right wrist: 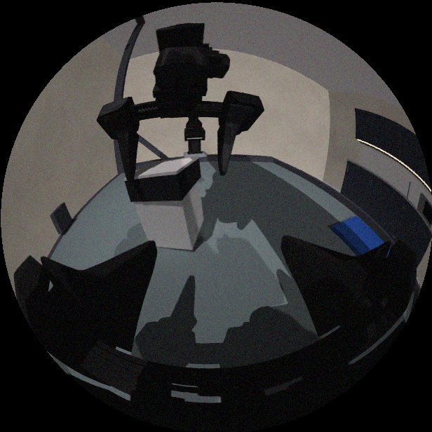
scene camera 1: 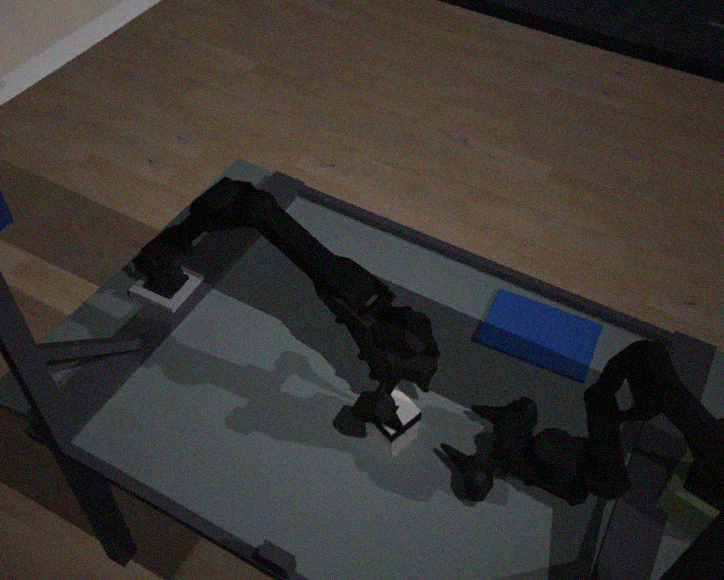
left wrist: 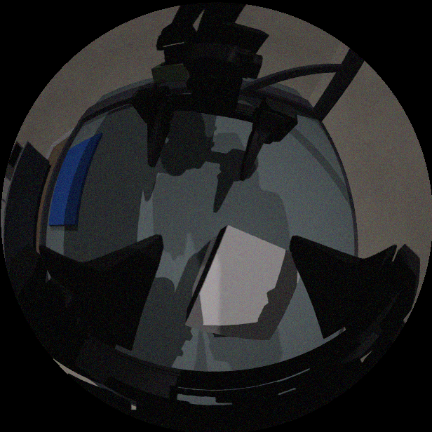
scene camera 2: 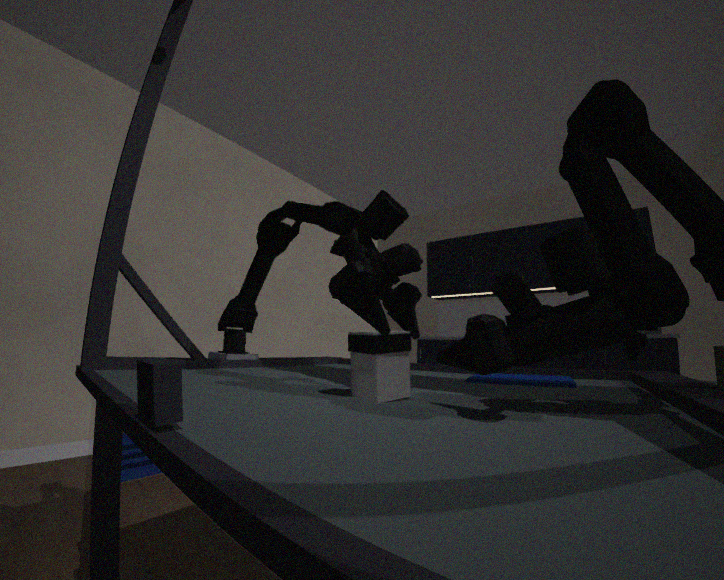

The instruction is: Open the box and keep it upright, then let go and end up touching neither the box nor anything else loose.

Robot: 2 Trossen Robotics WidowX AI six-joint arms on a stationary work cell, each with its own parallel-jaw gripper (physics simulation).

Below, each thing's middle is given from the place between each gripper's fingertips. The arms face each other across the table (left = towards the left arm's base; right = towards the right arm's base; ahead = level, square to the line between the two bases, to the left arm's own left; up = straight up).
Labels:
The flat blue panel [scene camera 1: 550, 338] is 30 cm ahead of my right hand, 7 cm to the right of it and 6 cm below it. The rest, counted from my right hand: small dark block [scene camera 2: 159, 381]: 31 cm behind, 17 cm to the left, 3 cm below.
Right now my left hand is 290 mm past the small dark block, 100 mm to the right of it and 60 mm above it. From my left hand the other things lie so: flat blue panel: 330 mm ahead, 140 mm to the right, 90 mm below.

